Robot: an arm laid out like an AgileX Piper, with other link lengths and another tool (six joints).
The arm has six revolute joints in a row. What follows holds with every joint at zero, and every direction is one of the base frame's.
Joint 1 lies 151.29 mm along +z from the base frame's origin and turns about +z.
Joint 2 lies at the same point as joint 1 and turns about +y.
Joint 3 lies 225.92 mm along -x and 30.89 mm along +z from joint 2 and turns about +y.
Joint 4 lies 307.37 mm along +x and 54.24 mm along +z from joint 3 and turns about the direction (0.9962, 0, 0.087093).
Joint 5 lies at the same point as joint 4 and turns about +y.
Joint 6 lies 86.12 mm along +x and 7.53 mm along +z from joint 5 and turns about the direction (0.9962, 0, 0.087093).
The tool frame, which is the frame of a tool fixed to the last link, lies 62.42 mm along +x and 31 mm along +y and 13.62 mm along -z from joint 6; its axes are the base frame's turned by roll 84.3, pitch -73.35 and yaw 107 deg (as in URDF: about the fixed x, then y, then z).
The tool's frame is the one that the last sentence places.
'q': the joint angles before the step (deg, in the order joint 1, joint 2, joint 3, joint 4, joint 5, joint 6). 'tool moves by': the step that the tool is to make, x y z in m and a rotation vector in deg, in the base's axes. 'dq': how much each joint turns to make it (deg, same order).
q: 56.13 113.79 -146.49 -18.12 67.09 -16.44
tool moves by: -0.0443 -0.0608 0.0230 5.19 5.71 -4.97
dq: 0.01 -22.03 23.78 -0.70 -0.01 9.81
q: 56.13 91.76 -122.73 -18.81 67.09 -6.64
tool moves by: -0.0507 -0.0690 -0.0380 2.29 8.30 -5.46
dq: 0.00 -25.02 30.85 -0.16 0.00 10.36
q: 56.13 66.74 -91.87 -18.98 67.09 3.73
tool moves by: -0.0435 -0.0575 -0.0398 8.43 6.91 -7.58
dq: 0.00 -22.23 23.13 0.06 -0.01 13.50
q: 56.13 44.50 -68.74 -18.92 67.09 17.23
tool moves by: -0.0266 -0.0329 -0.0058 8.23 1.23 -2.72
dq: 0.02 -13.25 8.85 1.01 0.00 6.01
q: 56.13 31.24 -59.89 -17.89 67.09 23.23
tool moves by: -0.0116 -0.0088 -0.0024 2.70 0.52 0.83
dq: -0.02 -4.41 2.60 1.90 -0.01 0.45
